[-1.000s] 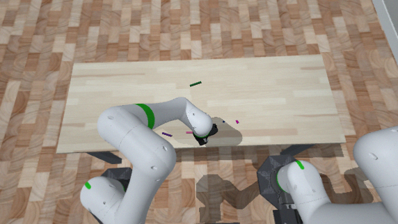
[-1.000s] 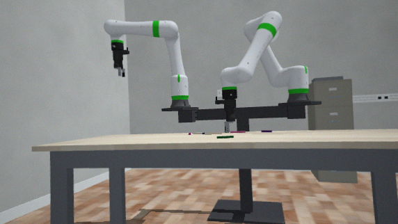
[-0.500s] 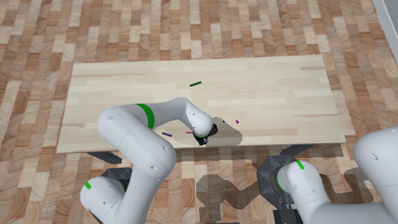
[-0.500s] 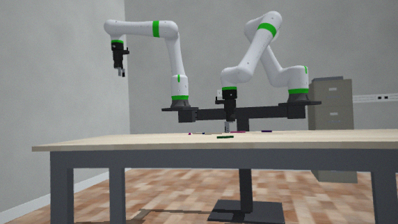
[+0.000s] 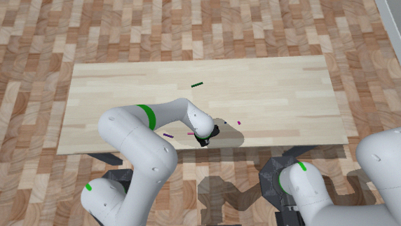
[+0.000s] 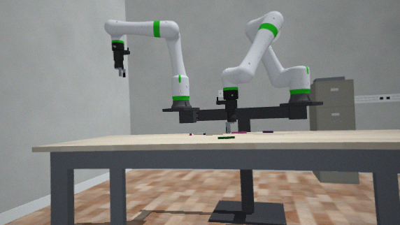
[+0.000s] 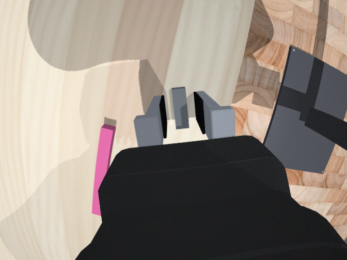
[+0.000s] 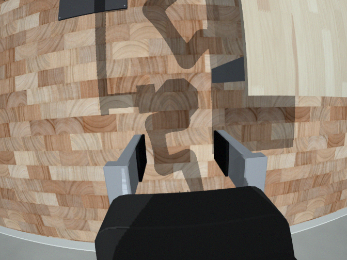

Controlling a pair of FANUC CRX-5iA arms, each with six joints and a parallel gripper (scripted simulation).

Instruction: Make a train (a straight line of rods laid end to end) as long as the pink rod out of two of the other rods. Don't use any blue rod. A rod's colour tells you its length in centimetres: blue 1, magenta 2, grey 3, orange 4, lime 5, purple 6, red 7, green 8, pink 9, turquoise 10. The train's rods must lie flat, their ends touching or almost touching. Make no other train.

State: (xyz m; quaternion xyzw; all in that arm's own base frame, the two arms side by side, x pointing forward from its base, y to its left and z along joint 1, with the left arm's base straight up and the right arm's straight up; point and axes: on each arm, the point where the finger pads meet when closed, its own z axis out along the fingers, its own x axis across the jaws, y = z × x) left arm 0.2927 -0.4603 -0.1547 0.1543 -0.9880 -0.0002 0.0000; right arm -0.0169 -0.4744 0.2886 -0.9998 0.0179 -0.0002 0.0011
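My left gripper is now 2 cm above the grey rod. From my left hand the other things lie so: pink rod (7 cm to the left, 6 cm ahead, 2 cm below); magenta rod (21 cm to the right, 11 cm ahead, 2 cm below); blue rod (13 cm to the right, 11 cm ahead, 2 cm below).
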